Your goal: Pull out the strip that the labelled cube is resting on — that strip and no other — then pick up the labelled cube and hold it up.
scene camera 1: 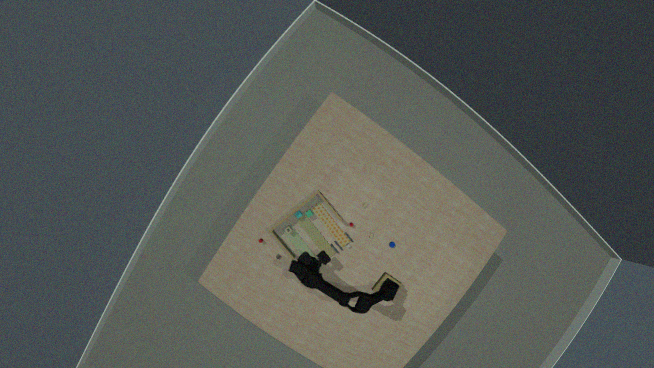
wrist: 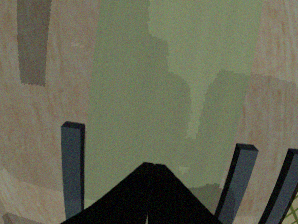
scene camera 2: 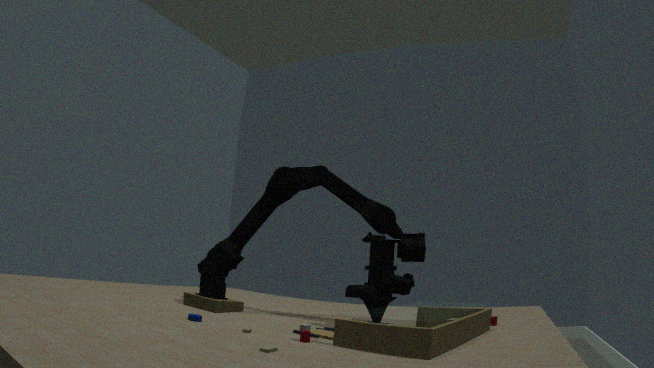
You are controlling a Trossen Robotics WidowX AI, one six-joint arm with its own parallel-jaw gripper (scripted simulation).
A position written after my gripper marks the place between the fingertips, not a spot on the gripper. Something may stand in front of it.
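My gripper (scene camera 2: 376, 324) is visible, and it appears in the wrist view (wrist: 152, 173) too. A pale green strip (wrist: 168, 89) is also visible to me.
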